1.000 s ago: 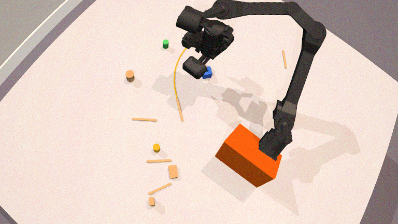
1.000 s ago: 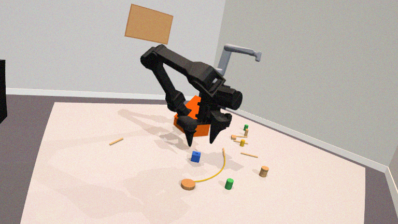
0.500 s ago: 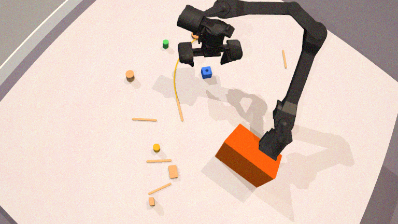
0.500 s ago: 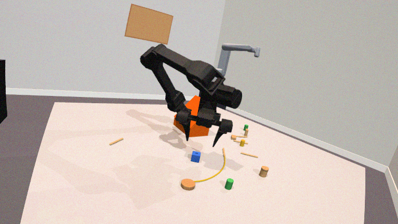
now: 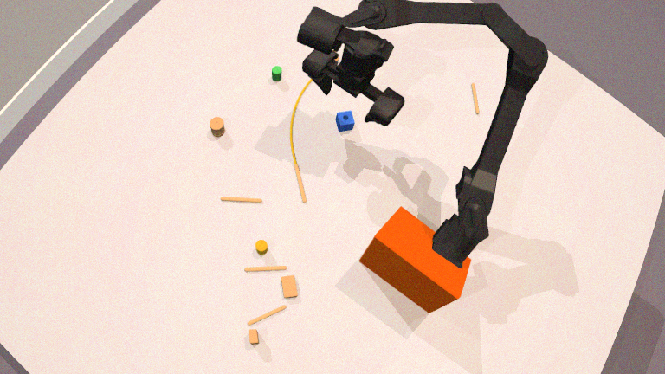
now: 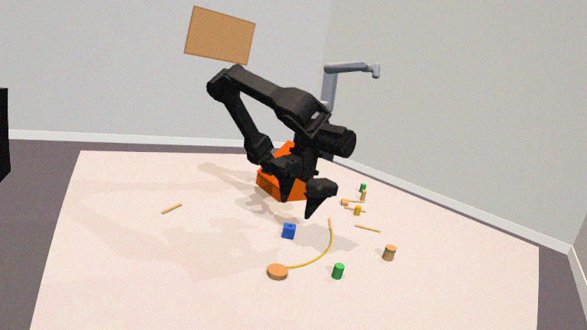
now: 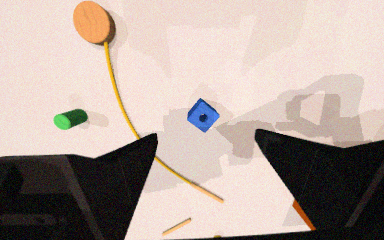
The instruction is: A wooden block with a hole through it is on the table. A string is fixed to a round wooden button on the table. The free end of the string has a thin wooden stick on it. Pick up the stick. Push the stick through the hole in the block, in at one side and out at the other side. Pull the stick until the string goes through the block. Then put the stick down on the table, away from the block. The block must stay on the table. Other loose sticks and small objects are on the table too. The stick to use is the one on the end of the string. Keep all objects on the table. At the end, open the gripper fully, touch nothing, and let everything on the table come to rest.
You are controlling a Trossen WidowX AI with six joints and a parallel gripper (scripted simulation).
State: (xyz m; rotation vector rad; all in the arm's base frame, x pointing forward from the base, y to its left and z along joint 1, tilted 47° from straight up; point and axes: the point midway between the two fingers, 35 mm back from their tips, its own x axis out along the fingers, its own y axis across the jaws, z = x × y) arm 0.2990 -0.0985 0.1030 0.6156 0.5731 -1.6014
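My gripper tip is 6 cm above the blue block. Also, from my gripper tip: round wooden button: 12 cm to the right, 11 cm ahead, 7 cm below; then thin wooden stick: 14 cm to the left, 7 cm below, 1 cm ahead; then green cylinder: 17 cm ahead, 6 cm below, 2 cm to the right.
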